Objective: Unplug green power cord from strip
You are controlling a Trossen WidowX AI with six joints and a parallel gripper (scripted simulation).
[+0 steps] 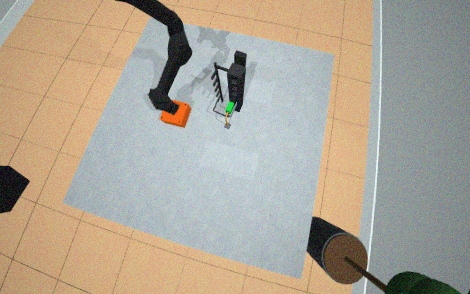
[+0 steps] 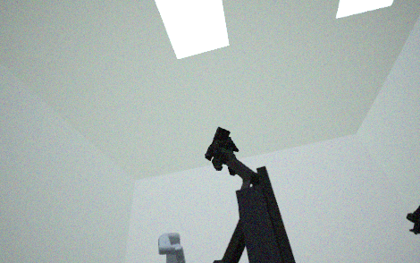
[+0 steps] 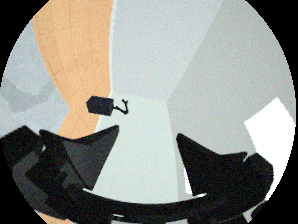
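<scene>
My gripper tip is now 440 mm short of the green plug, 20 mm to the right of it and 510 mm above it.
</scene>
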